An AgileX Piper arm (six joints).
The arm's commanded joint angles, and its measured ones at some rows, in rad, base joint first. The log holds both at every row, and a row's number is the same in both.
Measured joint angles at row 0:
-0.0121, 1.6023, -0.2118, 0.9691, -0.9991, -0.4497
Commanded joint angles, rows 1 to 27:
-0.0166, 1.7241, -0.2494, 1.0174, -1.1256, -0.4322
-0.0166, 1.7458, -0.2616, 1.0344, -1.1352, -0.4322
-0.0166, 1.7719, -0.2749, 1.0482, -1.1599, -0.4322
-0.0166, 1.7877, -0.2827, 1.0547, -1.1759, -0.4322
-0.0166, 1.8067, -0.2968, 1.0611, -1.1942, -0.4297
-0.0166, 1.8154, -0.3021, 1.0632, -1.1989, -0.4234
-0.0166, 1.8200, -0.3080, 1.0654, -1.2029, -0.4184
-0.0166, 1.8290, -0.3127, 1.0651, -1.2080, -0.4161
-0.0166, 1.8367, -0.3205, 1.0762, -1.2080, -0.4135
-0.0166, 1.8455, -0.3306, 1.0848, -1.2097, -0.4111
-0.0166, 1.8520, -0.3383, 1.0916, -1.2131, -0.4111
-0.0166, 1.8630, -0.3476, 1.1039, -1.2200, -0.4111
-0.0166, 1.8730, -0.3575, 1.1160, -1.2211, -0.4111
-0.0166, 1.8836, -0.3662, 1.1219, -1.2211, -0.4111
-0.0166, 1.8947, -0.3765, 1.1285, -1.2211, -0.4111
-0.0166, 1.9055, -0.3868, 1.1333, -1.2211, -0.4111
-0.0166, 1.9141, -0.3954, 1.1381, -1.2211, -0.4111
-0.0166, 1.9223, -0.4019, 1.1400, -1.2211, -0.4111
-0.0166, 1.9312, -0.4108, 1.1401, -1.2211, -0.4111
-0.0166, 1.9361, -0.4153, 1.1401, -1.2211, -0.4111
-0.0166, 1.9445, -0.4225, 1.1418, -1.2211, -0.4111
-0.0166, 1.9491, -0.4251, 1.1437, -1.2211, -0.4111
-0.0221, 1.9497, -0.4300, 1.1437, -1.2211, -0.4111
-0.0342, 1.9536, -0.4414, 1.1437, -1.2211, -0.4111
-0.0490, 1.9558, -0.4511, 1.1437, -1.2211, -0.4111
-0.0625, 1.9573, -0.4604, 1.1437, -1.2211, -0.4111
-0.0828, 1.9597, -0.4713, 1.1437, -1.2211, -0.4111
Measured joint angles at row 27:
-0.0285, 1.9518, -0.4362, 1.1351, -1.2082, -0.4182
